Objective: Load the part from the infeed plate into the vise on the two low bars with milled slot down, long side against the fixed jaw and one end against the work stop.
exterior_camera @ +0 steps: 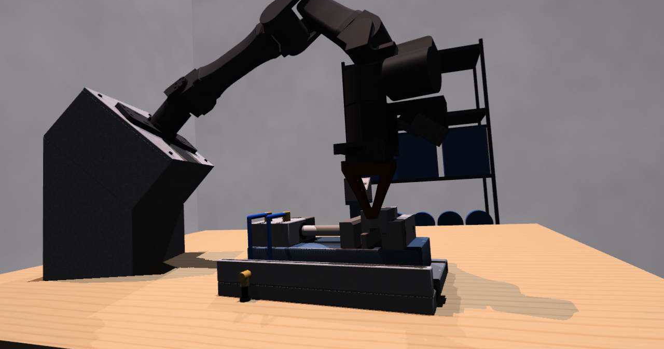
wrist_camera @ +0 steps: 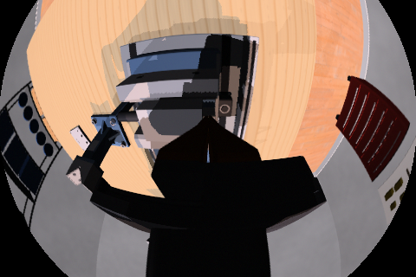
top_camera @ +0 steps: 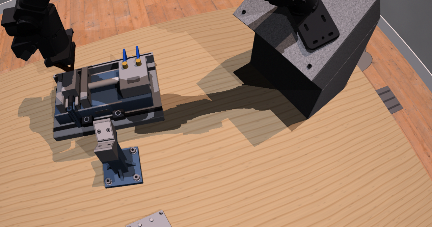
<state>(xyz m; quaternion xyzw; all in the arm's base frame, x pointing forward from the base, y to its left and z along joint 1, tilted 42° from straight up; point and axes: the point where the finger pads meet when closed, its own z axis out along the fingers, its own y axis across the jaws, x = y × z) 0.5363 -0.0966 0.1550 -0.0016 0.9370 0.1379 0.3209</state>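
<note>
Now: hand 4 cm to the right of the grey part and 2 cm above it. Round my hand: moving jaw: 4 cm to the left, 4 cm behind, 3 cm below; work stop rod: 9 cm to the left, 2 cm below, 1 cm behind; fixed jaw: 5 cm to the left, 3 cm below, 3 cm ahead.
</note>
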